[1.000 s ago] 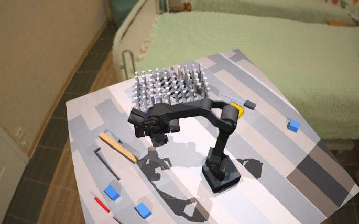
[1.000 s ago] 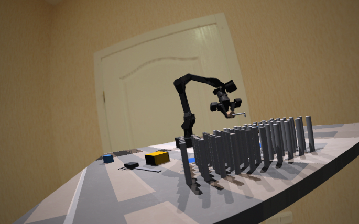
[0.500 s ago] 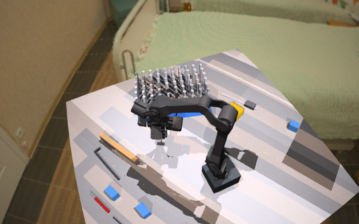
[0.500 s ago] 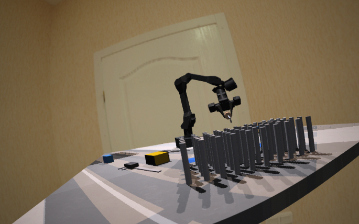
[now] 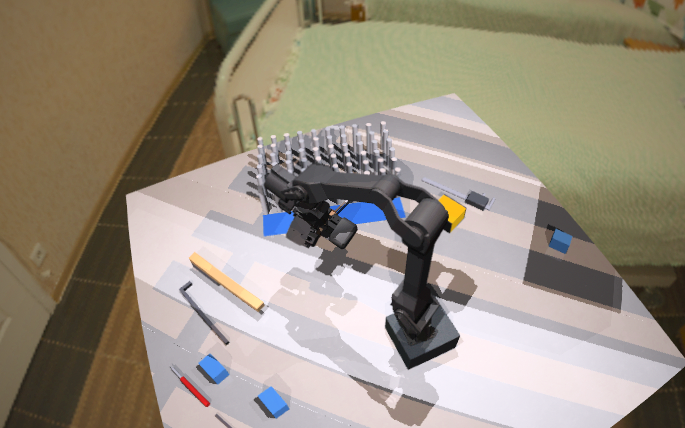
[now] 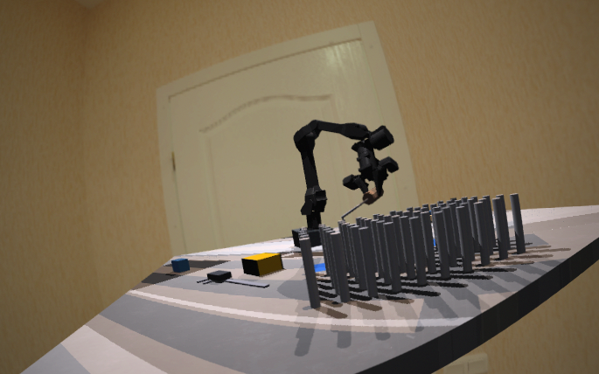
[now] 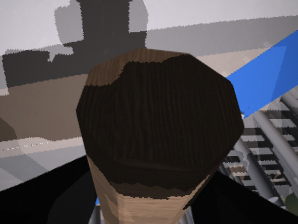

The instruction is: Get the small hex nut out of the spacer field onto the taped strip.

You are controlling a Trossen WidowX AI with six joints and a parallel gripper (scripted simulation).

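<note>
My gripper tip is 6 cm short of the brown-handled tool, 8 cm to the left of it and 2 cm above it. The rest, counted from my gripper tip: blue taped strip: 14 cm ahead, 6 cm to the right, 15 cm below; then hex nut: 18 cm ahead, 2 cm to the left, 14 cm below; then red-handled tool: 25 cm behind, 44 cm to the left, 14 cm below.
</note>
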